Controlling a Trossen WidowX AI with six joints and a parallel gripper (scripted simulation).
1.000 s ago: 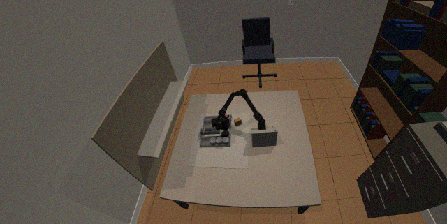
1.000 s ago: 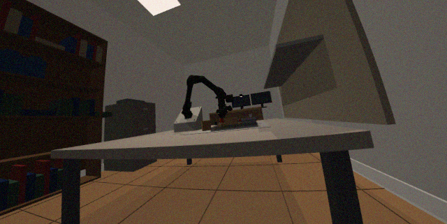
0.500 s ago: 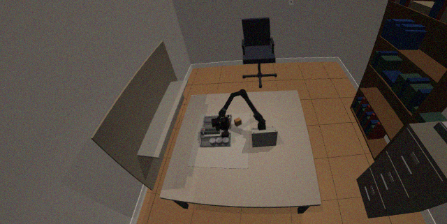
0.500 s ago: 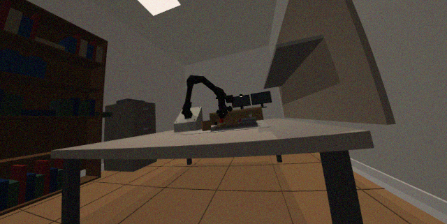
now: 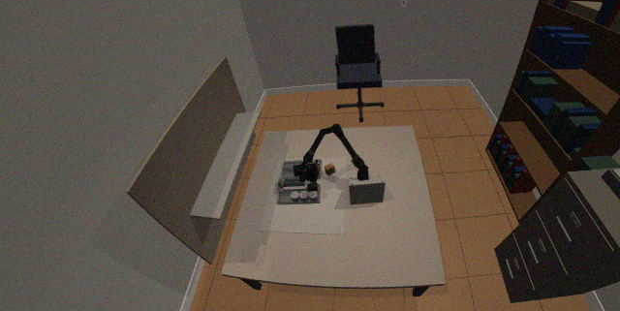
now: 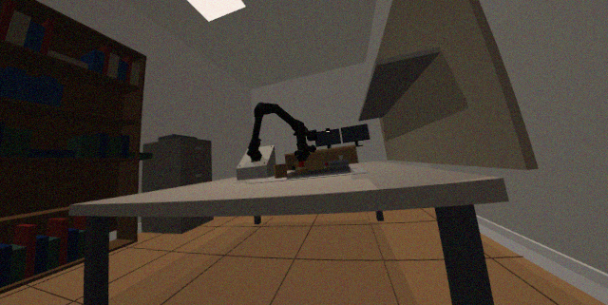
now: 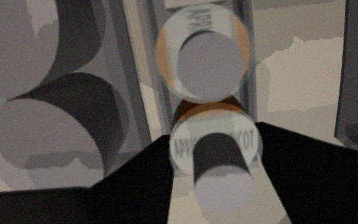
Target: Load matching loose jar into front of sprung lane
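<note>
My gripper tip is now 14 cm short of the grey lane unit, 3 cm to the left of it and 2 cm above it. Also, from my gripper tip: brown block 11 cm behind, 13 cm to the right.
</note>
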